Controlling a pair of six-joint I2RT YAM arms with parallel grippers.
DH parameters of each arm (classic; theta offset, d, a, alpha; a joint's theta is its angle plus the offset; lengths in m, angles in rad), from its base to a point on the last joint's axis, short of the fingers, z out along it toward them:
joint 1: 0 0.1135 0.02 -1.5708
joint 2: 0 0 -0.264 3.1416
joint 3: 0.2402 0 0.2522 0
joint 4: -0.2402 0 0.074 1.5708
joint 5: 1.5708 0 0 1.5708
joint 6: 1.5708 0.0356 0 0
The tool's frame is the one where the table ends.
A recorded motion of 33 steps. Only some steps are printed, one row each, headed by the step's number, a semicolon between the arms.
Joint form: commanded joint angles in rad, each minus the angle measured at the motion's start. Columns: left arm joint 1, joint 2, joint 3, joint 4, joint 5, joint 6; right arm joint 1, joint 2, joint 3, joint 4, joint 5, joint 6.
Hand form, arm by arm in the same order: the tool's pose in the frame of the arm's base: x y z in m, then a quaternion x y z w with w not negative. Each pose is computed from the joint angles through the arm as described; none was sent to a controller.
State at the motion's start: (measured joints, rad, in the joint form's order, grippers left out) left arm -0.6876 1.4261 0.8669 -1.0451 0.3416 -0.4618; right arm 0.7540 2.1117 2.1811 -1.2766 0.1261 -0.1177
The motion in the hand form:
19: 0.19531 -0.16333 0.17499 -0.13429 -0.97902 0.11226 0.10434; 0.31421 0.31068 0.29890 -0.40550 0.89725 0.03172 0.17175
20: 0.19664 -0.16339 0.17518 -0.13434 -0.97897 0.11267 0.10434; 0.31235 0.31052 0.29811 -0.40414 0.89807 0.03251 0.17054
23: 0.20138 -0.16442 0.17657 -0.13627 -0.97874 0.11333 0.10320; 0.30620 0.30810 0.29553 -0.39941 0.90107 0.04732 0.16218
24: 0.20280 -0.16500 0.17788 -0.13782 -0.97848 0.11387 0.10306; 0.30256 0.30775 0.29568 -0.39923 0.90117 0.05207 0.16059
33: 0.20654 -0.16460 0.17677 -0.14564 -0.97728 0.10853 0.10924; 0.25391 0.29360 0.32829 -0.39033 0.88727 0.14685 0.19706
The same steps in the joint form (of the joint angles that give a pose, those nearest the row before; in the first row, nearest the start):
19: 0.0324 0.1766 0.1109 0.0269 -0.0422 0.0901; 0.0306 0.0231 -0.0245 0.0300 -0.0653 0.0428
20: 0.0354 0.1805 0.1158 0.0254 -0.0417 0.0934; 0.0333 0.0155 -0.0394 0.0353 -0.0662 0.0489
23: 0.0433 0.1947 0.1365 0.0185 -0.0424 0.1052; 0.0369 -0.0159 -0.0976 0.0564 -0.0962 0.0691
24: 0.0448 0.1983 0.1459 0.0125 -0.0418 0.1100; 0.0417 -0.0300 -0.1186 0.0637 -0.1045 0.0756
33: 0.0539 0.2186 0.1624 -0.0053 -0.0469 0.1381; 0.0948 -0.2676 -0.3482 0.2047 -0.2237 0.1619

